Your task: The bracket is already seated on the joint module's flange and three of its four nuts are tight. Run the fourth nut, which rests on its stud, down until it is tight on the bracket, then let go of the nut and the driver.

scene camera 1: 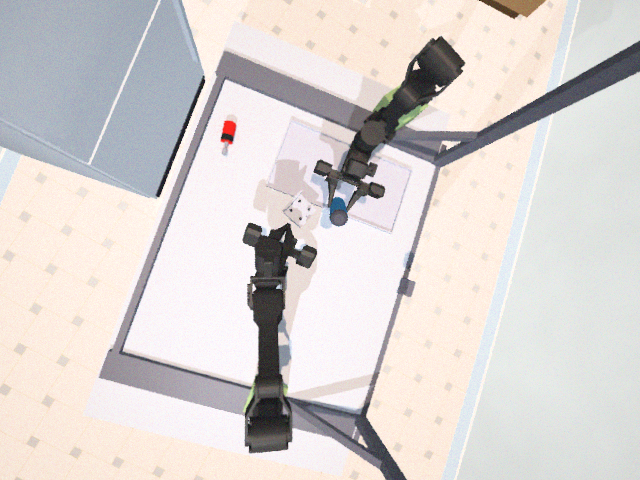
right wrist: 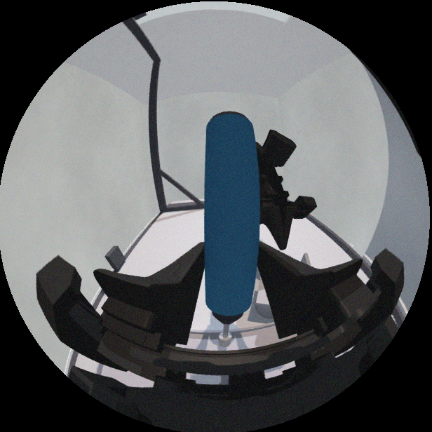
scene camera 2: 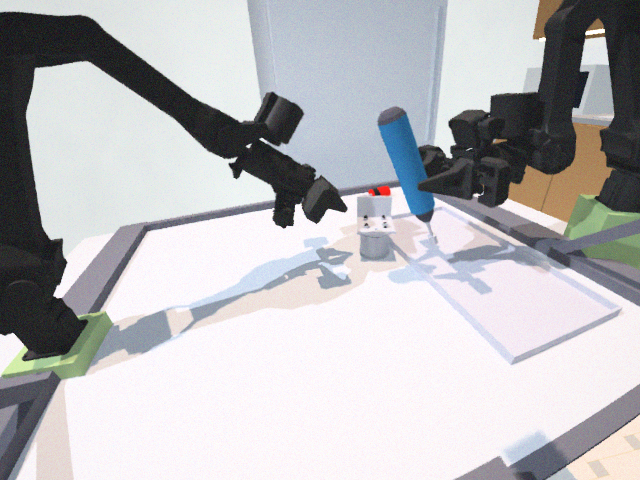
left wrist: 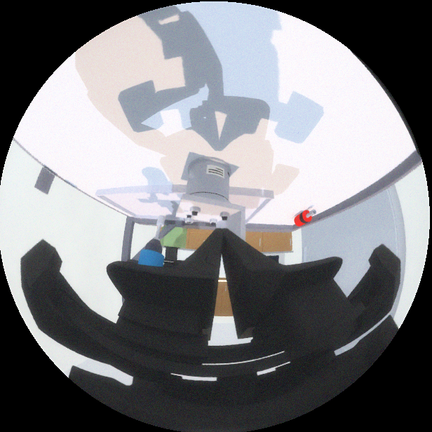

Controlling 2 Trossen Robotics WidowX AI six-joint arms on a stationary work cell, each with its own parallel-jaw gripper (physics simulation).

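Seen in the pictures: left gripper, between the fingertips: [scene camera 1: 288, 224] [scene camera 2: 346, 210]; right gripper, between the fingertips: [scene camera 2: 409, 183]; left arm's base, origin of its link: [scene camera 1: 265, 400] [scene camera 2: 57, 340]; right arm's base, origin of its link: [scene camera 2: 621, 205].
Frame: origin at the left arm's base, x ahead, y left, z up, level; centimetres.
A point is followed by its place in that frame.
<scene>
The white bracket [scene camera 1: 301, 209] {x 54.1, y 11.5, z 3.8 cm} [scene camera 2: 374, 204] {x 54.7, y 14.6, z 6.6 cm} sits on the grey cylindrical joint module [scene camera 2: 374, 246] {x 52.6, y 9.2, z 0.2 cm} [left wrist: 207, 180]. Small dark studs or nuts show on its flat plate; how far each nut is down cannot be told. My right gripper [scene camera 1: 339, 208] {x 55.6, y 3.6, z 14.2 cm} [right wrist: 230, 246] is shut on the blue driver [scene camera 1: 338, 204] {x 56.0, y 4.7, z 19.7 cm} [scene camera 2: 405, 160] {x 53.6, y 2.0, z 18.2 cm} [left wrist: 151, 257] [right wrist: 231, 200], which leans slightly, its socket tip [scene camera 2: 433, 239] {x 60.6, y 2.5, z 3.8 cm} [right wrist: 225, 340] to the right of the bracket in scene camera 2 and apart from it. My left gripper [scene camera 1: 287, 227] {x 48.4, y 13.4, z 6.9 cm} [scene camera 2: 344, 208] {x 48.4, y 13.4, z 6.9 cm} [left wrist: 220, 233] is shut and empty, its tips beside and above the bracket's near edge.
A red-handled tool [scene camera 1: 227, 132] {x 66.8, y 39.5, z 0.6 cm} [scene camera 2: 381, 191] {x 67.4, y 38.3, z 0.0 cm} [left wrist: 302, 218] lies at the upper left of the table in scene camera 1. A shallow translucent tray [scene camera 1: 385, 206] {x 66.9, y -13.2, z -2.4 cm} [scene camera 2: 522, 310] {x 68.0, y -11.6, z -2.4 cm} lies under the right arm, with one corner close to the joint module. Dark frame rails edge the table.
</scene>
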